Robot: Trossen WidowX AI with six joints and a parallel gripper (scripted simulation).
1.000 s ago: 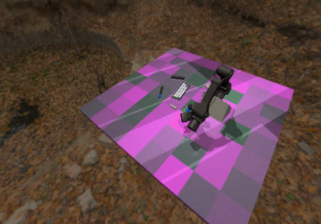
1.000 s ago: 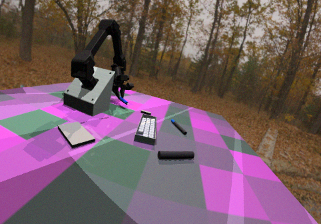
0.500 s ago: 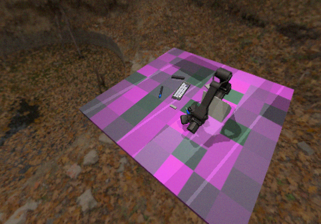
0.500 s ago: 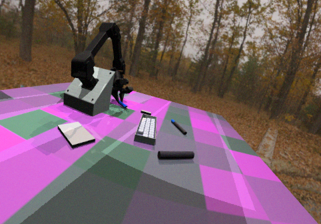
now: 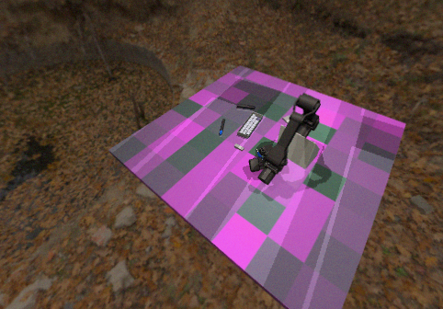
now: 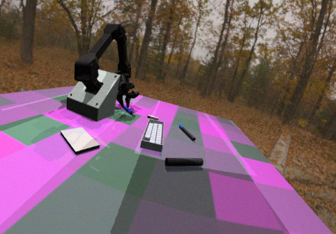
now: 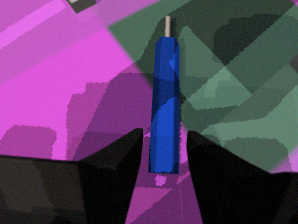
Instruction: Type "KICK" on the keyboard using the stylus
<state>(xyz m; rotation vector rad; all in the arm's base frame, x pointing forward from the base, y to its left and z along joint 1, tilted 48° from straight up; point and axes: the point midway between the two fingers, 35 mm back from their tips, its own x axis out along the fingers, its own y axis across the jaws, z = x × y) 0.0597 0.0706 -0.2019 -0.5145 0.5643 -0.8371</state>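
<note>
Now: gripper tip 50 mm short of the blue stylus and 30 mm to the left of it. Also, from my gripper tip: grey block (160 mm ahead, 10 mm below); flat tile (60 mm ahead, 390 mm to the right, 10 mm below); blue pen (340 mm ahead, 30 mm to the right).
</note>
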